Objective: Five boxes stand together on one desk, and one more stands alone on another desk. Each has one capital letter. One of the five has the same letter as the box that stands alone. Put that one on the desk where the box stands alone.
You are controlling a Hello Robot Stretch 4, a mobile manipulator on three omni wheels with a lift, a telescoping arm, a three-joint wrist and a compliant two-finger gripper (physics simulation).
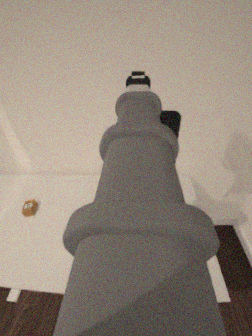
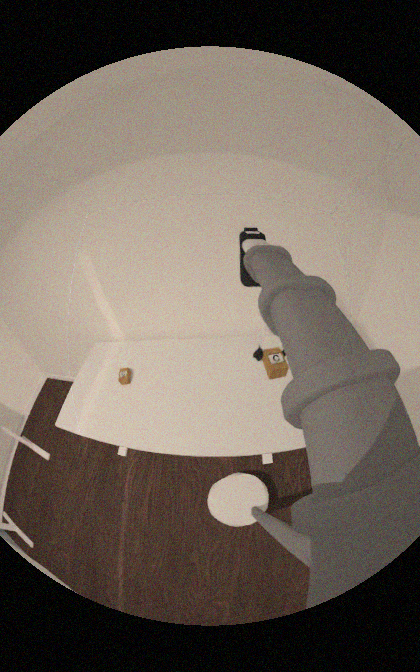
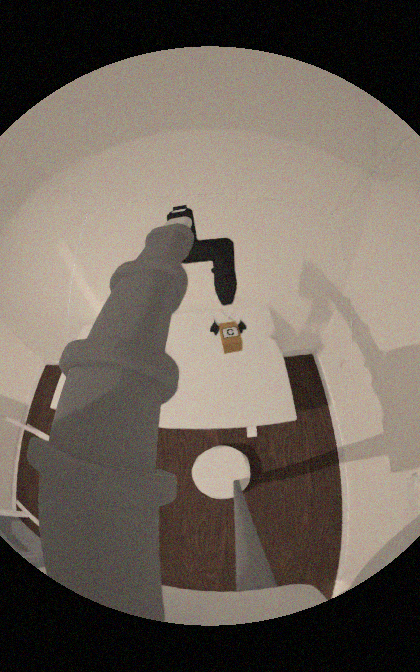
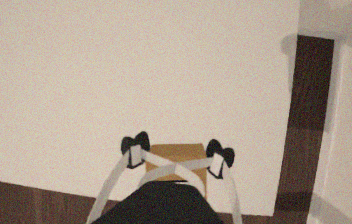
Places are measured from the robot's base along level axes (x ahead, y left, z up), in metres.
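Where they show: gripper, fingertip midpoint: (image 4: 178, 147); robot's base at its link origin: (image 3: 221, 470).
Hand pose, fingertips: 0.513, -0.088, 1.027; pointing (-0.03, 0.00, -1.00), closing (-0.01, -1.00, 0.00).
Note:
Each offset is from my fingertips to the top centre of the thing, as dx, dy, dz. Level surfaces: height alone.
My gripper (image 2: 271, 354) (image 3: 228, 327) (image 4: 178, 147) is shut on a brown box @(-0.041, -0.004, +0.050) (image 2: 275, 367) (image 3: 231, 344) (image 4: 175, 148) with a black C on a white label. It holds the box over the right part of a white desk @(dz -0.335) (image 1: 50, 255) (image 2: 200, 410) (image 3: 210, 400) (image 4: 75, 100). The gap between box and desk top cannot be judged. The lone brown box @(+0.151, +0.768, -0.285) (image 1: 30, 207) (image 2: 124, 376) stands on the left part of this desk, well apart from the held one; its letter is too blurred to read surely. The desk with the other boxes does not show.
The grey arm (image 1: 140, 185) (image 2: 330, 330) (image 3: 135, 300) reaches out across the desk and hides part of it. A wall stands behind the desk and another at the right. A round white disc (image 2: 235, 500) (image 3: 217, 472) is low over the dark wood floor (image 2: 165, 540), before the desk.

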